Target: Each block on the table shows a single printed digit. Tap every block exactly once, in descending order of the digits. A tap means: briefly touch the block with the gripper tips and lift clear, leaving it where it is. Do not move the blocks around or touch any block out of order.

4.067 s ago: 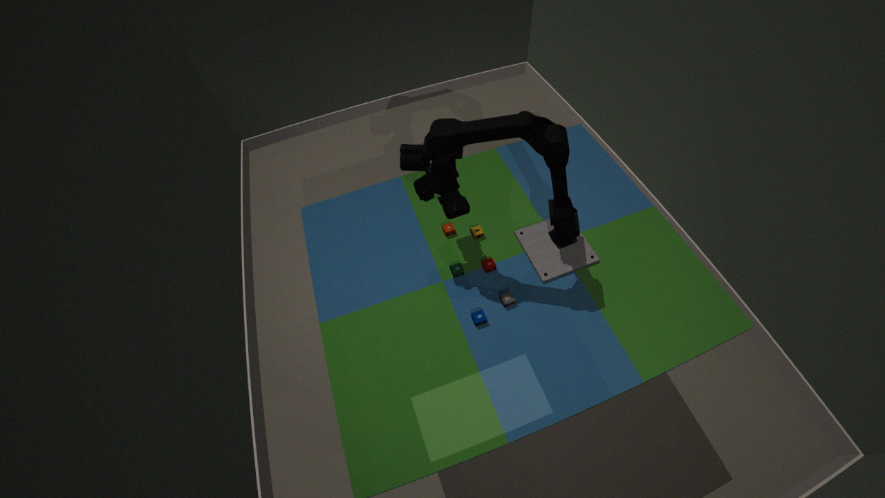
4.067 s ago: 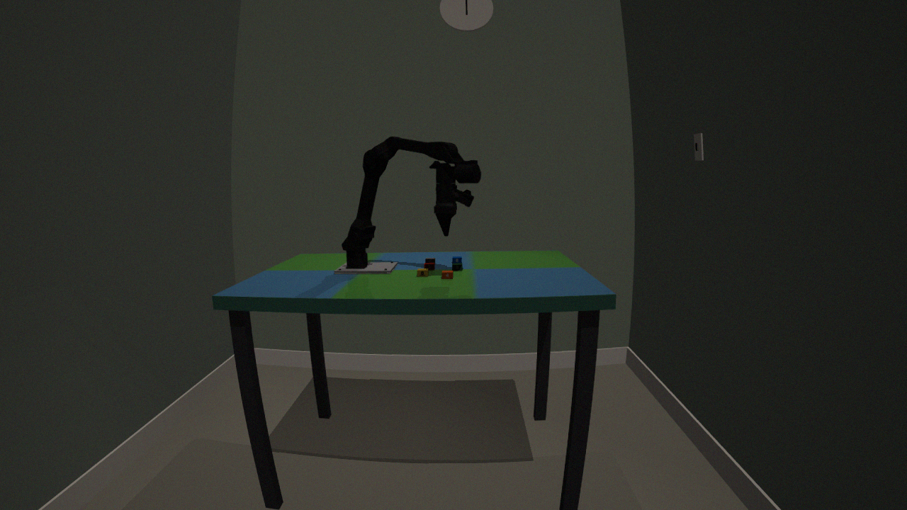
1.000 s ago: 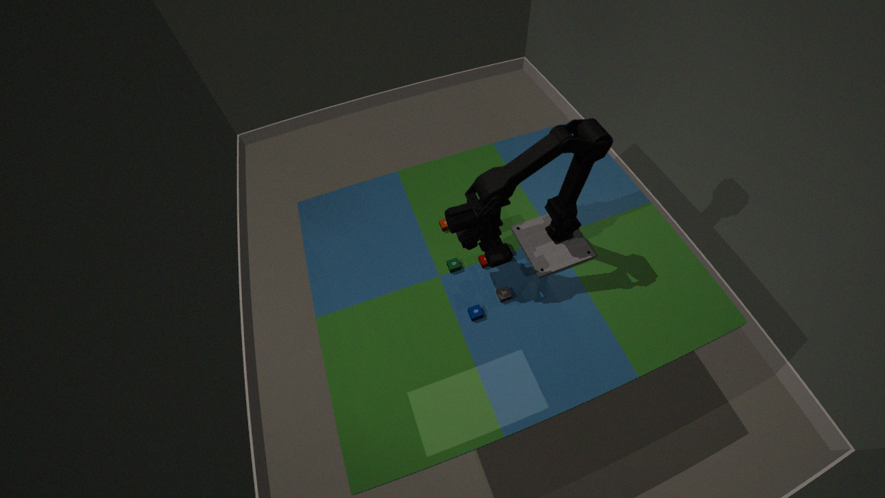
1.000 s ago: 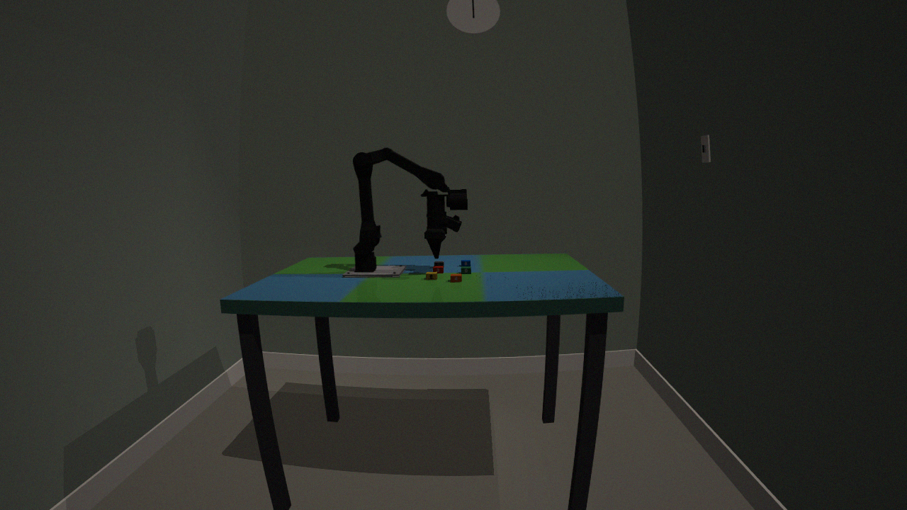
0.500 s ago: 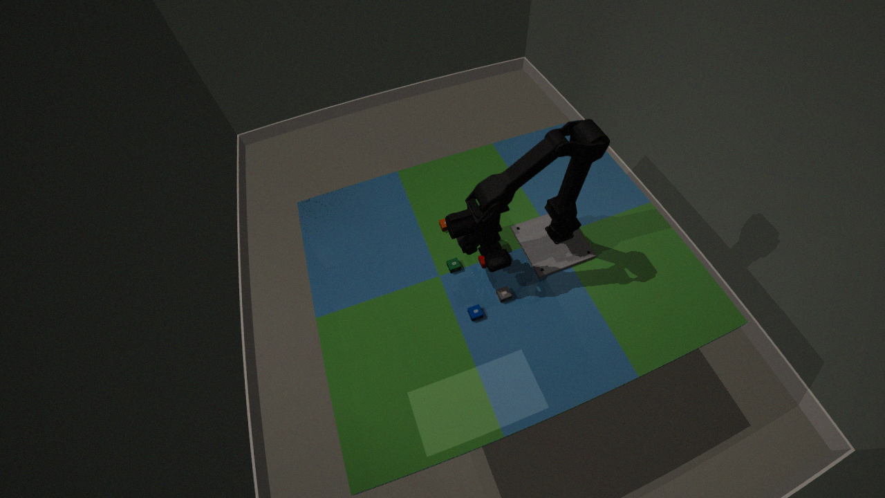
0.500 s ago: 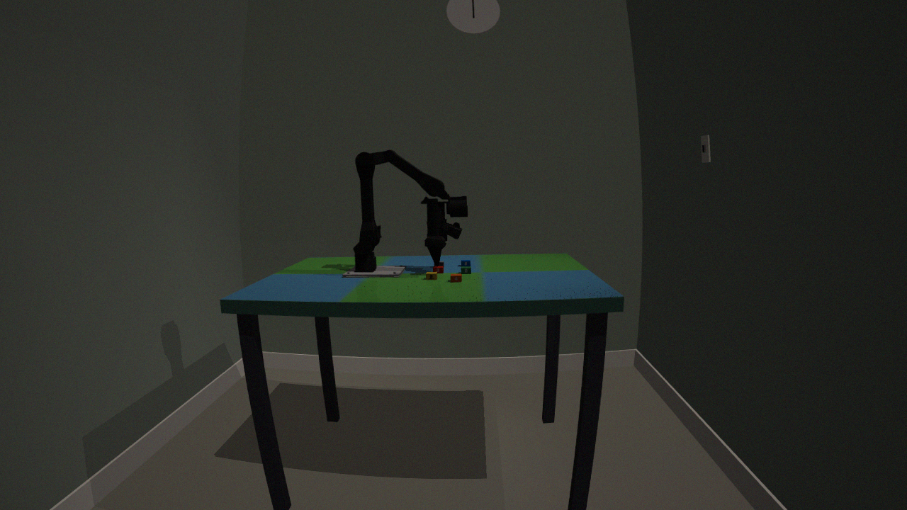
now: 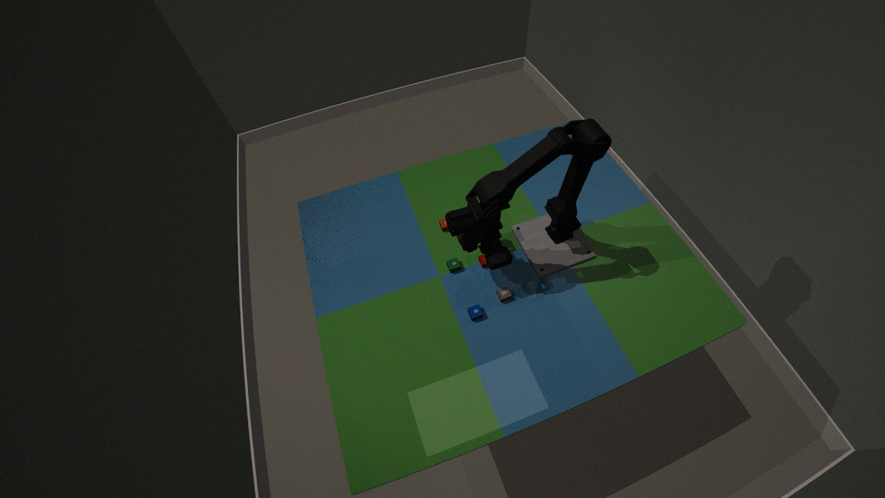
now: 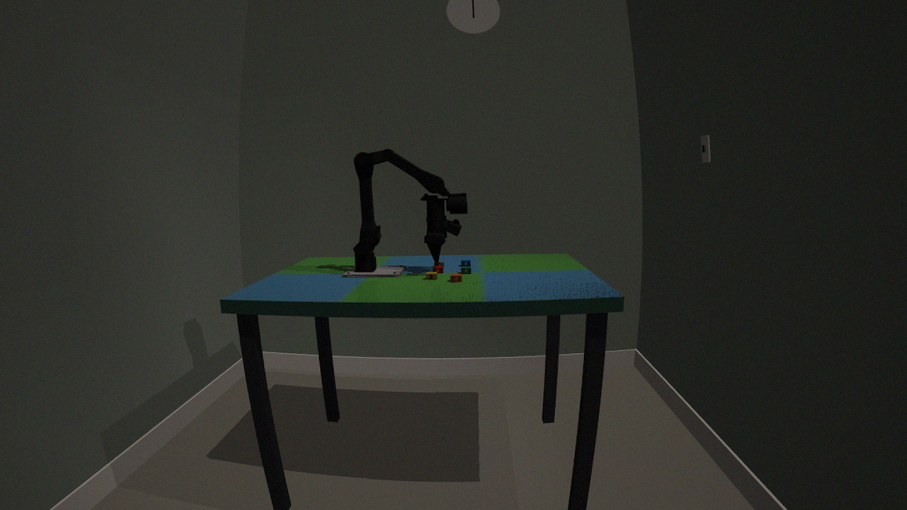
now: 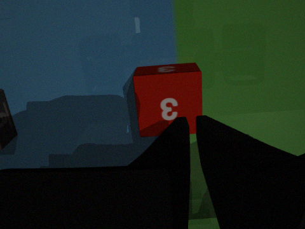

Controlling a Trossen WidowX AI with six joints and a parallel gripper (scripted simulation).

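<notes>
Right now the red block is 1 cm to the left of my gripper tip and 2 cm below it. The rest, counted from my gripper tip: yellow block: 1 cm behind, 11 cm to the right, 2 cm below; then grey block: 13 cm to the left, 2 cm below; then dark green block: 9 cm ahead, 1 cm to the right, 2 cm below.
</notes>
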